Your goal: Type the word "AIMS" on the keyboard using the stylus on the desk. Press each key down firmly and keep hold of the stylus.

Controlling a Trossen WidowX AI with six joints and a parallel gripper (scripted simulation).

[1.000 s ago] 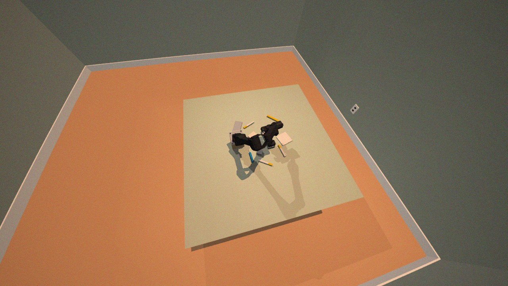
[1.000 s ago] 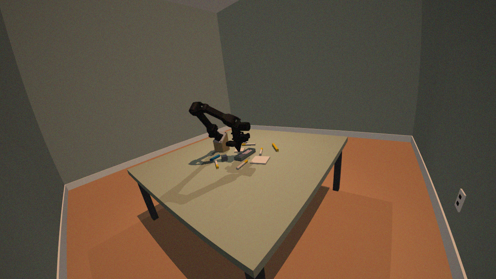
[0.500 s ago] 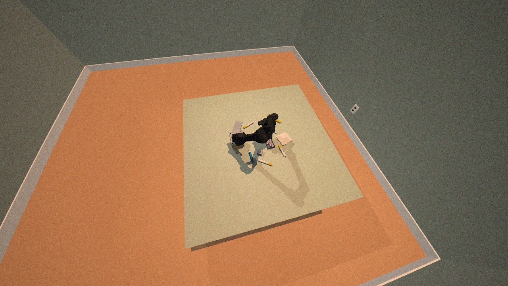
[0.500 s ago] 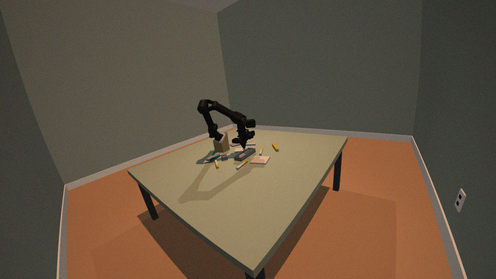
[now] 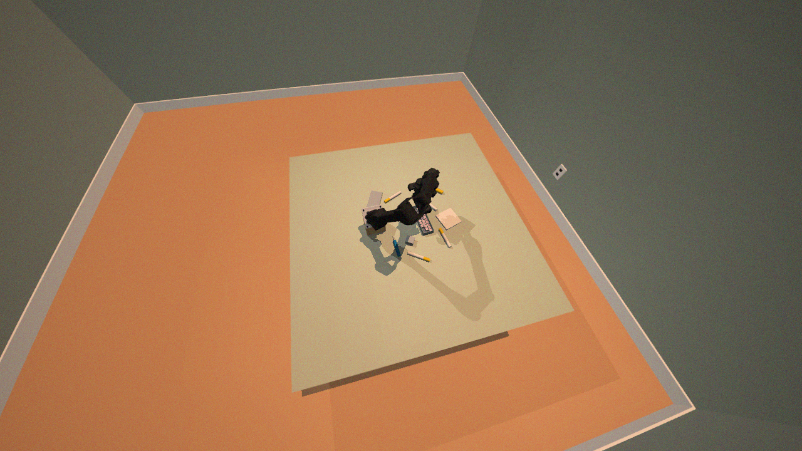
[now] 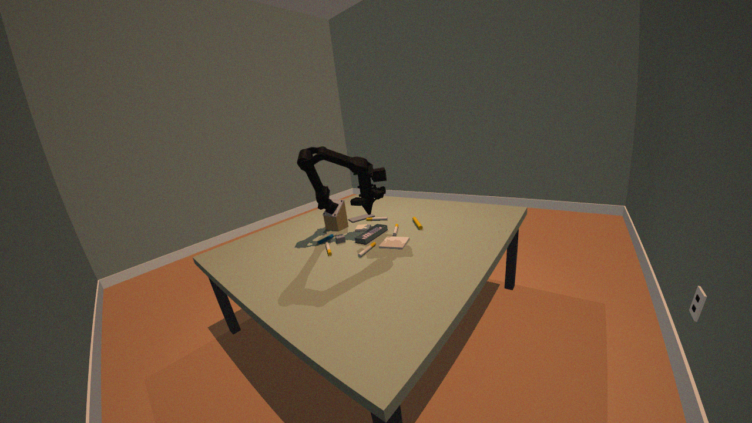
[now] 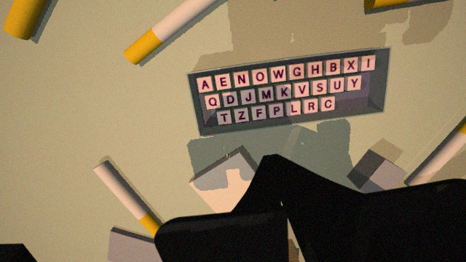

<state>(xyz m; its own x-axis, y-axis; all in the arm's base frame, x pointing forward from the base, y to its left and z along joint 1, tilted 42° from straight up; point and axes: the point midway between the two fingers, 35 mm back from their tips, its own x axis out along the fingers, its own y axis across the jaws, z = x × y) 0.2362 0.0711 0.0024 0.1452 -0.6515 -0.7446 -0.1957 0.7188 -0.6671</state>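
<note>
Now: gripper tip 6 cm past the small grey block, 15 cm to the left of it and 8 cm above it. The rest, counted from my gripper tip: blue stylus 14 cm behind, 15 cm to the right, 9 cm below; grey stylus tip 14 cm behind, 12 cm to the right, 9 cm below; yellow stick 13 cm ahead, 19 cm to the left, 9 cm below.
</note>
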